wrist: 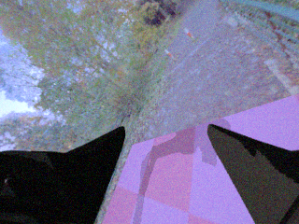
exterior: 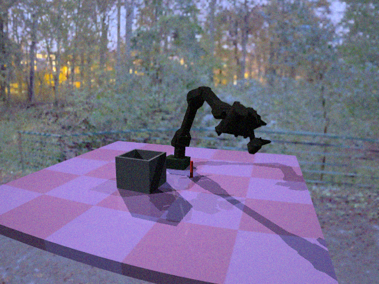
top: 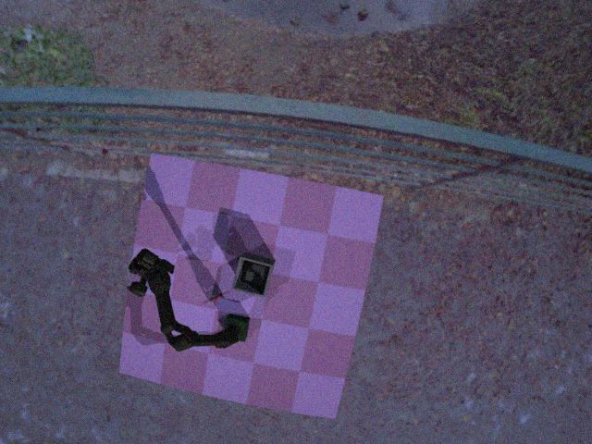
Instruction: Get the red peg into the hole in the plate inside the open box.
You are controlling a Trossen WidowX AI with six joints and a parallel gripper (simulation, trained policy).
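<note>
My gripper tip is 35 cm to the left of the red peg and 21 cm above it. Also, from my gripper tip: grey plate: 48 cm to the right, 20 cm below, 20 cm ahead.
</note>
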